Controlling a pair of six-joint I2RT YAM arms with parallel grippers.
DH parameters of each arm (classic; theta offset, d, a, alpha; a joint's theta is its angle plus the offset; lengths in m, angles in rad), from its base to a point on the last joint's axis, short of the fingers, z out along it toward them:
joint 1: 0 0.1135 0.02 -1.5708
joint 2: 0 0 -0.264 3.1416
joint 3: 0.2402 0 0.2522 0
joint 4: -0.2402 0 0.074 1.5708
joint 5: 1.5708 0 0 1.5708
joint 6: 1.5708 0.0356 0 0
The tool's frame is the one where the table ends.
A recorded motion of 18 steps. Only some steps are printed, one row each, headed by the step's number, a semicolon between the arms.
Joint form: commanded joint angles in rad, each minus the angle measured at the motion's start. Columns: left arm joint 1, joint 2, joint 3, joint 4, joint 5, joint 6; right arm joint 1, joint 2, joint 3, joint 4, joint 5, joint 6.
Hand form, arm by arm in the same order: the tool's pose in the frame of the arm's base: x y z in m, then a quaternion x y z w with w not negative. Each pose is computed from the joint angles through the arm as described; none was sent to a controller.
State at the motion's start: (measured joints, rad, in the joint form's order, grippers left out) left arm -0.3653 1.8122 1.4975 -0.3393 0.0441 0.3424; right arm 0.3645 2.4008 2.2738 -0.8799 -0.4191 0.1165
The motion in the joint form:
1: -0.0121 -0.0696 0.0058 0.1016 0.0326 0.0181; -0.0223 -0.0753 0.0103 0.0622 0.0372 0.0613
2: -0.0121 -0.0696 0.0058 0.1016 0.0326 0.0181; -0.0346 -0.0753 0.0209 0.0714 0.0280 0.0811
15: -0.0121 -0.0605 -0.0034 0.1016 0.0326 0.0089; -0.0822 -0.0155 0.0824 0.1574 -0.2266 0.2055
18: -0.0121 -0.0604 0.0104 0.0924 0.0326 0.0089; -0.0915 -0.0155 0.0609 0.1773 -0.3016 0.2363
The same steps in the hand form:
1: 0.3844 -0.1553 0.3236 0.32641 0.78888 -0.03714 0.51936; 0.4835 0.1863 0.2746 -0.14146 0.91178 0.25985 0.28483
2: 0.3844 -0.1553 0.3236 0.32641 0.78888 -0.03714 0.51936; 0.4866 0.1810 0.2787 -0.12989 0.90946 0.26664 0.29140
15: 0.3857 -0.1558 0.3168 0.32418 0.79489 -0.03961 0.51135; 0.5064 0.1692 0.2776 -0.10905 0.87223 0.39022 0.27396
18: 0.3860 -0.1559 0.3206 0.32384 0.79379 -0.03959 0.51328; 0.5071 0.1664 0.2733 -0.10579 0.86357 0.42233 0.25432

